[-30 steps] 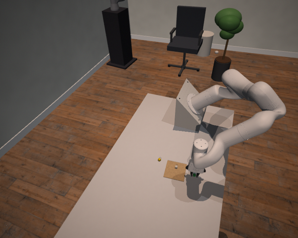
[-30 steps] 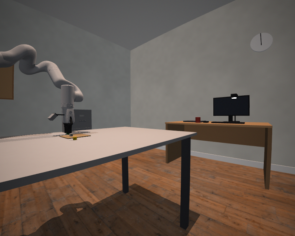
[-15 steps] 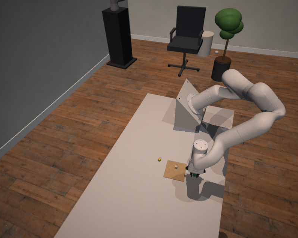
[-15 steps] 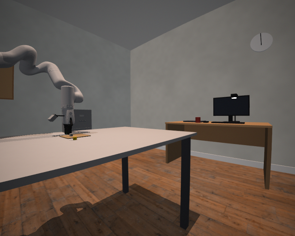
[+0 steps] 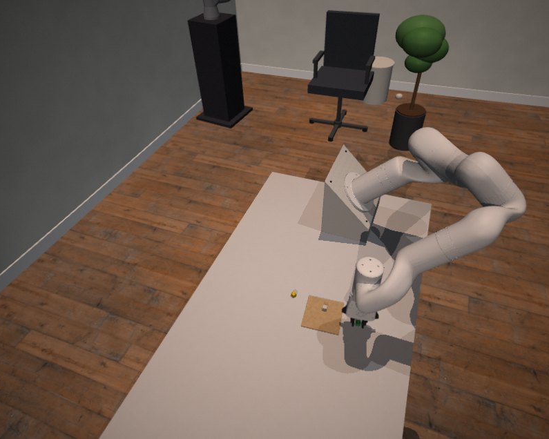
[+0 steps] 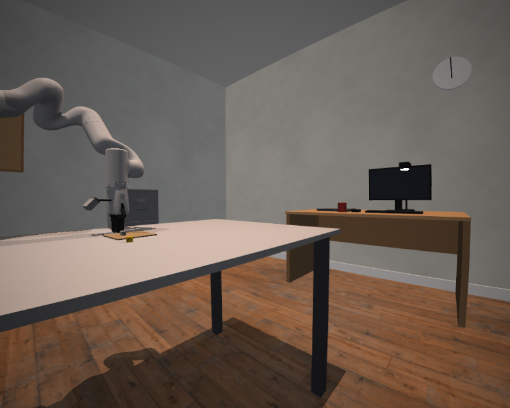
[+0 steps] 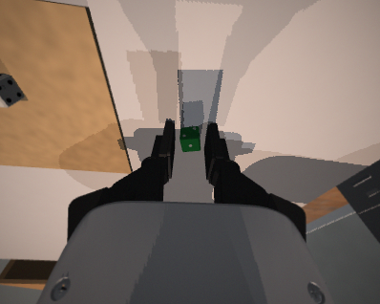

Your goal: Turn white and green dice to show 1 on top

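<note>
My hand is 10 mm above the green die. From my hand the other things lie so: mat: 20 mm ahead, 130 mm to the right, 20 mm below; then white die: 130 mm to the right, 10 mm below; then yellow die: 10 mm behind, 270 mm to the right, 10 mm below.
</note>
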